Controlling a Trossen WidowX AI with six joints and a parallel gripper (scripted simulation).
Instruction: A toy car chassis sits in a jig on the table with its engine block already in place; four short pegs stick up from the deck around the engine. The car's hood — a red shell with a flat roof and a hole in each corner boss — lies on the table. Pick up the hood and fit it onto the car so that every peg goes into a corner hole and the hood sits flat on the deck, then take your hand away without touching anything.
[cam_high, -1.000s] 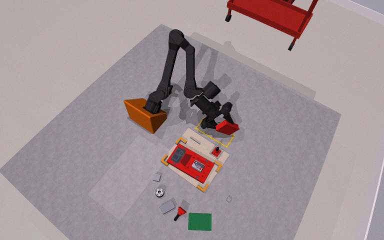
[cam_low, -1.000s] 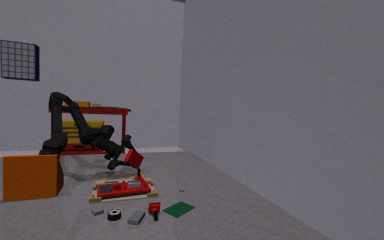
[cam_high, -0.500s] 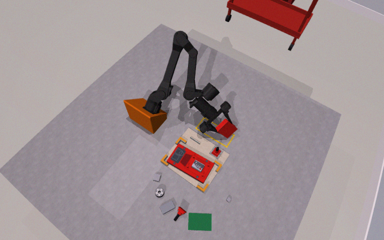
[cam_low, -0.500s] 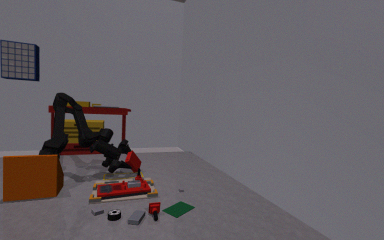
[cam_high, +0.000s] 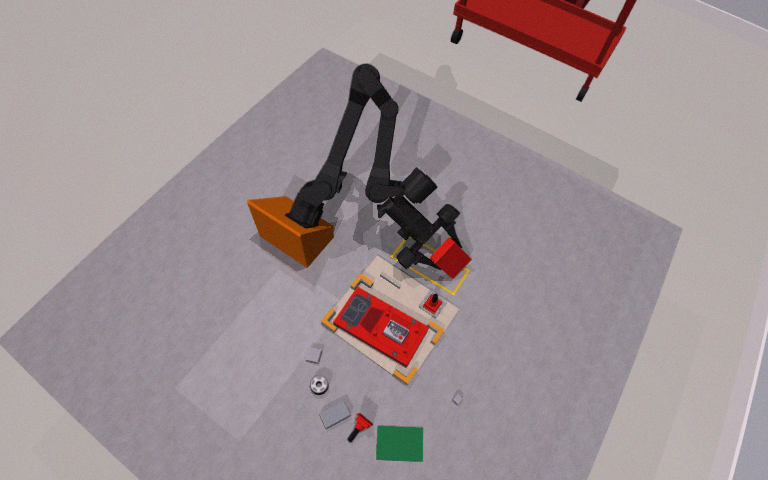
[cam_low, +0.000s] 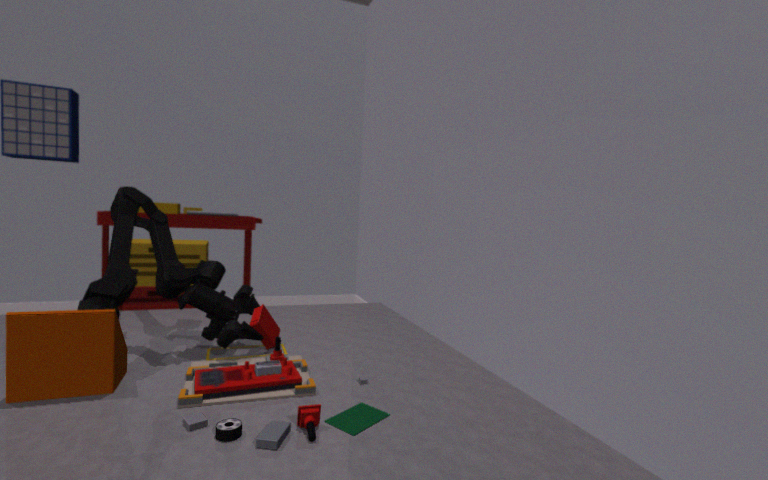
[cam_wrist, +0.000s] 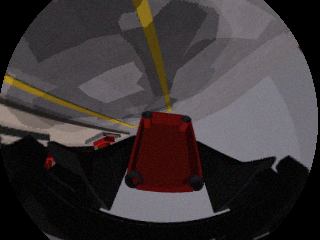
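My gripper tip is now 1 cm below the red hood. From my gripper tip the other things lie so: grey engine block: 22 cm to the right, 3 cm below, 1 cm behind; then green pad: 43 cm to the right, 12 cm ahead, 5 cm below.
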